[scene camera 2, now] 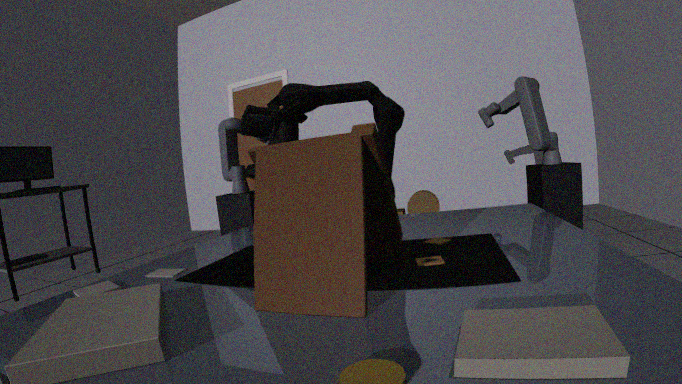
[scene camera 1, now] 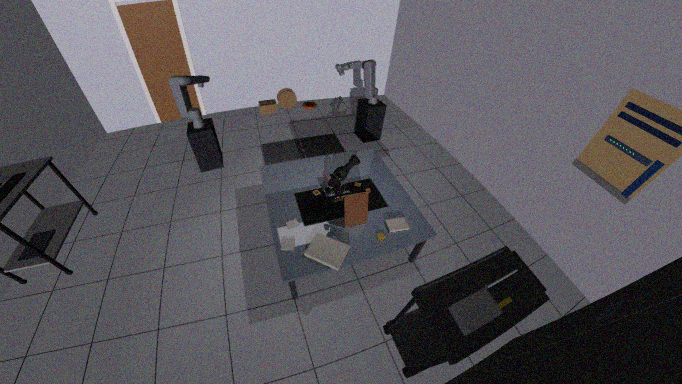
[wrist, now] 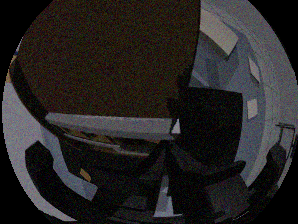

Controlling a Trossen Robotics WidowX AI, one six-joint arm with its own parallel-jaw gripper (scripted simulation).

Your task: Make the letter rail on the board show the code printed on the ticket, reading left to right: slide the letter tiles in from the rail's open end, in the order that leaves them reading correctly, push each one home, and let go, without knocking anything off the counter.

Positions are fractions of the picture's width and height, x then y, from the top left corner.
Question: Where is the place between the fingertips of my gripper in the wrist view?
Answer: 0.56,0.64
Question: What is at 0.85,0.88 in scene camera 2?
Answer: A pale block.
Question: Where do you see a black mat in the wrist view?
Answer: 0.71,0.53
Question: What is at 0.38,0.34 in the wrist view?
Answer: A brown letter board.
